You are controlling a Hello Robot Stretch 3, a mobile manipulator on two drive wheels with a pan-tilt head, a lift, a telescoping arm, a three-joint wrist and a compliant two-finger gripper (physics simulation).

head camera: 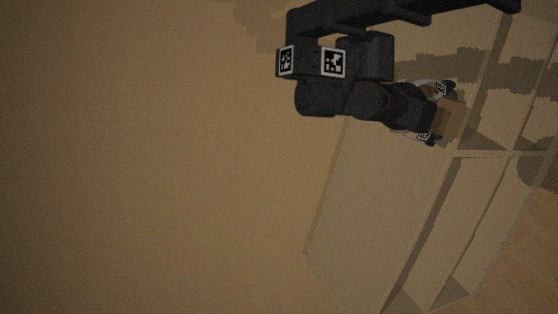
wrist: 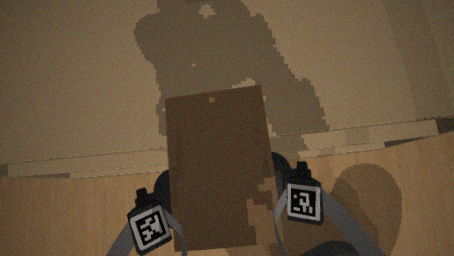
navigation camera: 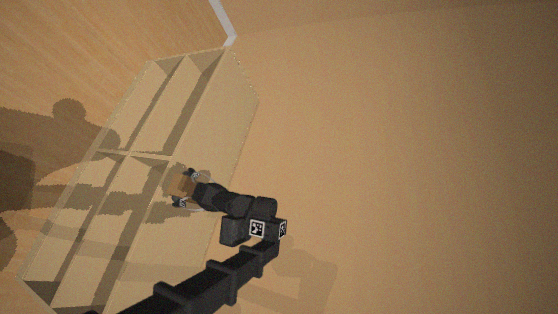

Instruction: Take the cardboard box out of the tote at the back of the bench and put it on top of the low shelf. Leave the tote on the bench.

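Places are measured from the robot's base along level axes (x ahead, y left, z up), in metres.
Pixels of known places: gripper, fingertip midpoint: (navigation camera: 180, 186).
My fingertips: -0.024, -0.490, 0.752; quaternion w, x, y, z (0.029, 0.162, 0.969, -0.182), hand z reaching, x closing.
Behind a point stands the place of what it marks, as x, y, z.
My gripper (head camera: 440, 115) {-0.024, -0.490, 0.752} (navigation camera: 183, 187) {-0.024, -0.490, 0.752} (wrist: 223, 180) {-0.024, -0.490, 0.752} is shut on the brown cardboard box (head camera: 451, 118) {-0.015, -0.454, 0.774} (navigation camera: 176, 183) {-0.012, -0.455, 0.771} (wrist: 215, 135), with one finger on each side of it. The box is over the top board of the low shelf (head camera: 370, 210) {0.228, -0.832, 0.610} (navigation camera: 215, 125) {0.219, -0.782, 0.610} (wrist: 75, 75), close to the long edge above the open compartments. In the wrist view the box covers part of that edge. Shadows of the box and gripper fall on the board. I cannot tell how large the gap under the box is. The tote and the bench do not show in these views.
The dark telescoping arm (head camera: 350, 17) {-0.089, -0.321, 1.093} (navigation camera: 215, 282) {-0.087, -0.233, 1.092} reaches across the head and navigation views. The shelf's open compartments face the wood floor (head camera: 530, 250) {0.393, -0.628, 0.001} (navigation camera: 75, 45) {0.519, -0.450, 0.000} (wrist: 90, 215). A tan wall (head camera: 150, 150) {0.087, -1.045, 1.143} (navigation camera: 400, 125) {0.321, -1.148, 1.388} is on the shelf's other side. A white strip (navigation camera: 223, 19) {1.263, -1.370, 0.046} runs from one shelf corner.
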